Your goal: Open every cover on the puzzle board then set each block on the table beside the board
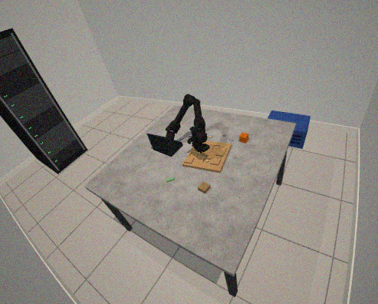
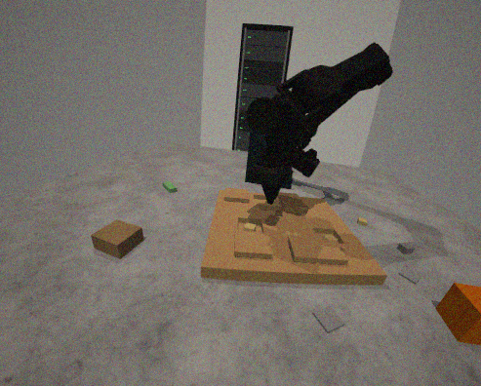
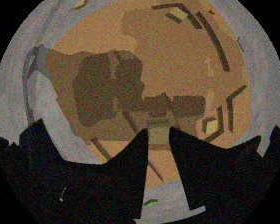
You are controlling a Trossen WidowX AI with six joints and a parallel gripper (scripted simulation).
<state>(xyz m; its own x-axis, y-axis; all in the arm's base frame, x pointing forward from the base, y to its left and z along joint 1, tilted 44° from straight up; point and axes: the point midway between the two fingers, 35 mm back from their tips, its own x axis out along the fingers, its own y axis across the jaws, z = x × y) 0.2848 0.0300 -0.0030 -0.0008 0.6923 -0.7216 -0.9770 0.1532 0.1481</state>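
Right now my gripper tip is 50 mm short of the tan puzzle board, 20 mm above it and 10 mm to the right of it. Round my gripper tip: small green piece (300 mm to the right, 60 mm behind, 40 mm below); orange cube (310 mm to the left, 210 mm ahead, 20 mm below); brown block (250 mm to the right, 200 mm ahead, 30 mm below).
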